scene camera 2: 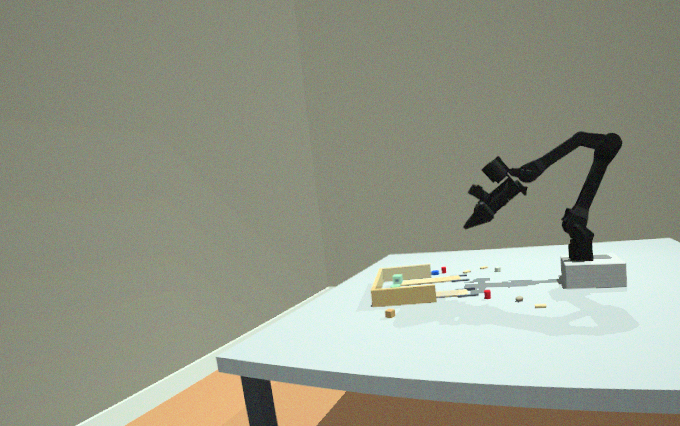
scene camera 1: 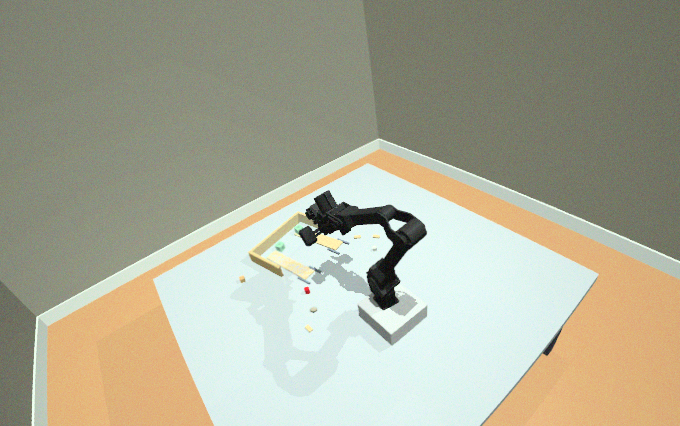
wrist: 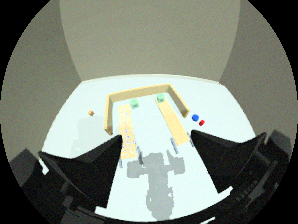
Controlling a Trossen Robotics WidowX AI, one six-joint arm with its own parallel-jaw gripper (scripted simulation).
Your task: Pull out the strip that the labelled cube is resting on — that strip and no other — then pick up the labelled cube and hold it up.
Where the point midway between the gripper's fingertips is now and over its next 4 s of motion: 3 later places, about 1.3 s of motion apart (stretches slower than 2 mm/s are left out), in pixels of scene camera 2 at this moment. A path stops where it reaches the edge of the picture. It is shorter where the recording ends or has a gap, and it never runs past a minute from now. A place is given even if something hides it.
My gripper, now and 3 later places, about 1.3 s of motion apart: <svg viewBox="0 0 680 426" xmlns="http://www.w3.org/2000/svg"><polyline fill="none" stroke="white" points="465,226 450,259 451,276 461,276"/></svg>
